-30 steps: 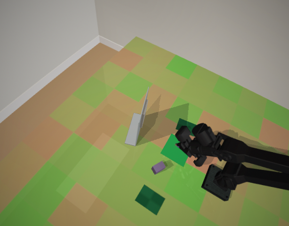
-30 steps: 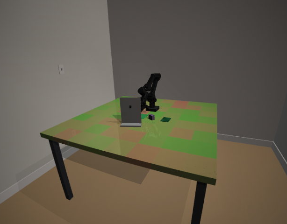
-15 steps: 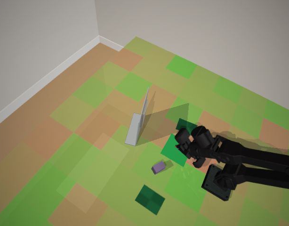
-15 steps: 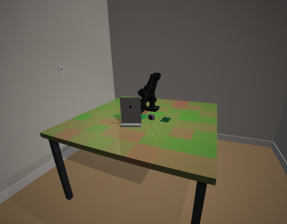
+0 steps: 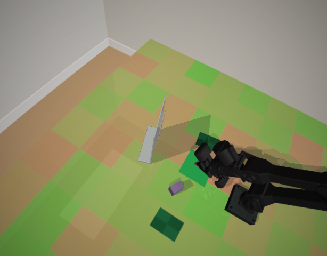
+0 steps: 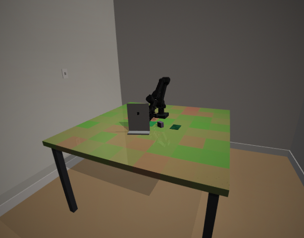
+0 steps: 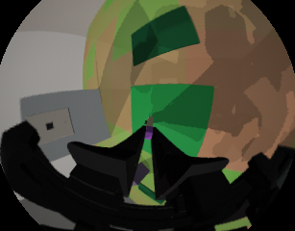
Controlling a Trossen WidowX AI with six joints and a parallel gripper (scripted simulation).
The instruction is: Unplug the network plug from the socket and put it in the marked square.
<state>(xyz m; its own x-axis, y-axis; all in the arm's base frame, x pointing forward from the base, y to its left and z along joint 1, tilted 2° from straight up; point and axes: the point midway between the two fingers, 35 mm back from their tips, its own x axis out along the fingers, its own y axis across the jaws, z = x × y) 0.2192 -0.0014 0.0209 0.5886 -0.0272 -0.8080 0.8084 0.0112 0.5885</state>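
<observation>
Right now my gripper tip is right at the network plug. The rest, counted from my gripper tip: grey upright panel 200 mm ahead, 90 mm above, 50 mm to the left; then green marked square 20 mm below, 10 mm behind.
</observation>
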